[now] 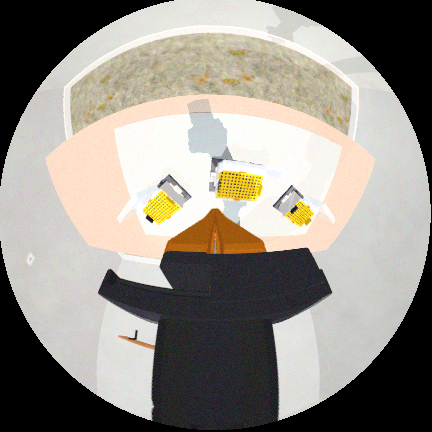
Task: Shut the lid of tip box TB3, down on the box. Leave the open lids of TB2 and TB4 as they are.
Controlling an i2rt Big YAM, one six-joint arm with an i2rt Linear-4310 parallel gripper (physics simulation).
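Places are measured from the arm's base along level axes (x ahead, y left, z up), in millimetres.
Where they show: gripper, fingertip midpoint: [214,213].
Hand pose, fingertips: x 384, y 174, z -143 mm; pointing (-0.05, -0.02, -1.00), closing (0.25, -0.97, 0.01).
Observation:
After its pixels a point has its place.
Three tip boxes with yellow tip racks stand on the white mat: one at the left [161,207] {z -345, x 208, y 291 mm}, a larger-looking middle one [239,185] {z -346, x 330, y 91 mm} and one at the right [298,213] {z -346, x 294, y -155 mm}. No labels can be read, so I cannot tell which is TB3. Clear lids stand open at the outer sides of the left box, a lid [126,210] {z -252, x 256, y 354 mm}, and of the right box, a lid [326,211] {z -258, x 376, y -159 mm}. The middle box has a white strip along its far edge and a faint clear part at its right; its lid's angle is unclear. My gripper [214,213] {z -143, x 384, y 174 mm} is shut and empty, its orange fingertips showing just on the near side of the middle box.
The white mat [280,135] {z -403, x 495, y 9 mm} lies on a pink table top [70,175] {z -406, x 233, y 817 mm}. A speckled grey-brown area with a white rim [210,65] lies beyond the far edge. Grey arm shadows fall behind and in front of the middle box. A thin orange-brown piece [136,342] shows at the lower left.

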